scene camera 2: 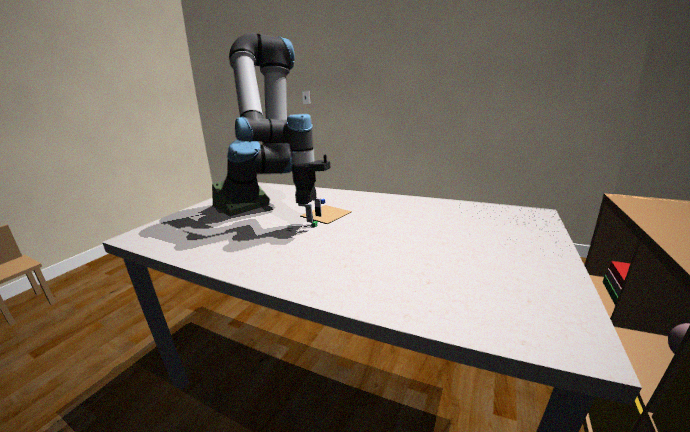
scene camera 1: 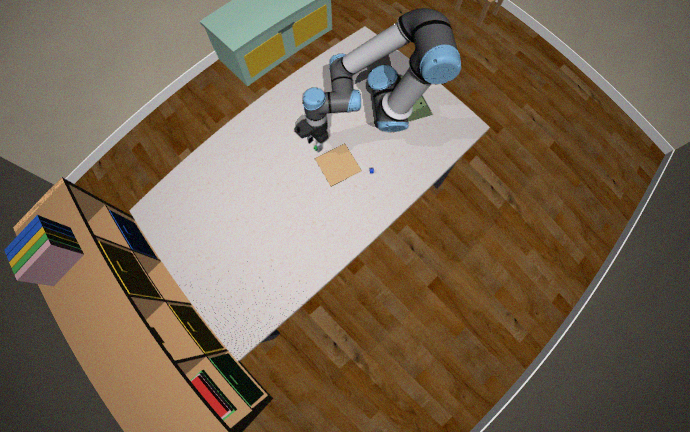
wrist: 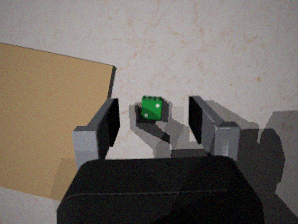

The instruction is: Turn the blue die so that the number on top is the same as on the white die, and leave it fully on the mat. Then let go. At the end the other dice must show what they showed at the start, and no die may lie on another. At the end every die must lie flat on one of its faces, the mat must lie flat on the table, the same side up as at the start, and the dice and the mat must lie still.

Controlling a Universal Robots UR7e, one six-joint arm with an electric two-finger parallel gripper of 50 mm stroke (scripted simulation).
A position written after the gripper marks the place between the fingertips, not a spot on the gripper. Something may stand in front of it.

Observation:
In view: the gripper [scene camera 2: 314,219] and a tan mat [scene camera 1: 338,164].
The tan mat shows as well in the wrist view [wrist: 54,93]. The gripper is seen too in the wrist view [wrist: 153,111].

